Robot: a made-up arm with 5 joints.
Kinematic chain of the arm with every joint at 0, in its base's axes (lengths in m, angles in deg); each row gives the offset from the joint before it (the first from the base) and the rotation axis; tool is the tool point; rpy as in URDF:
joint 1: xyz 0.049 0 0.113 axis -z
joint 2: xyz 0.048 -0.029 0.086 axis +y
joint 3: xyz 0.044 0 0.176 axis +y
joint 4: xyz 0.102 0 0.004 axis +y
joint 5: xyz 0.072 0.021 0 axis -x
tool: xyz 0 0 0 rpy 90 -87.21 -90
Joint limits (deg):
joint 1: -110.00..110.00
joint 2: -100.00..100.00
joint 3: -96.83..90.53
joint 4: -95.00..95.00
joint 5: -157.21..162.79
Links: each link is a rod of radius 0.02 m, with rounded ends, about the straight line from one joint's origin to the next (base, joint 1, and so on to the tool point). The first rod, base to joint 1, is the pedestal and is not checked.
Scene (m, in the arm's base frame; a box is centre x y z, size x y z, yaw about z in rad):
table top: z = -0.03
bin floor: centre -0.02 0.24 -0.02 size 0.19 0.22 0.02 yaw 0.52
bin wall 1: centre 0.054 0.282 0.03 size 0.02 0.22 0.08 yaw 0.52
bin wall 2: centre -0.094 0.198 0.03 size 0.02 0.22 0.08 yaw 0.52
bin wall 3: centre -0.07 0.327 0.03 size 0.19 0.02 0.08 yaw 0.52
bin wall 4: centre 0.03 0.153 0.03 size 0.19 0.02 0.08 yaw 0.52
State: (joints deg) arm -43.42 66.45 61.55 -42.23 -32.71
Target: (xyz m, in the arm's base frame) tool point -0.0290 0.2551 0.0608
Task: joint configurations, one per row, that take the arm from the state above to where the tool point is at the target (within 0.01 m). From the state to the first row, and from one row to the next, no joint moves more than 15 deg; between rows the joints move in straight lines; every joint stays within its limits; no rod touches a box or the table.
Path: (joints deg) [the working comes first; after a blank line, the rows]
Joints at the target: -108.72 70.26 26.98 -48.02 -32.71
Straight joint move there: touches bin wall 1, bin wall 4.

1: -57.98 57.13 53.16 -45.40 -36.82
2: -72.54 47.81 44.77 -48.58 -40.93
3: -87.09 38.48 36.39 -51.75 -45.04
4: -97.91 40.52 40.20 -50.40 -38.87
5: -108.72 42.55 44.02 -49.05 -32.71
6: -108.72 56.41 35.50 -48.54 -32.71
7: -108.72 70.26 26.98 -48.02 -32.71

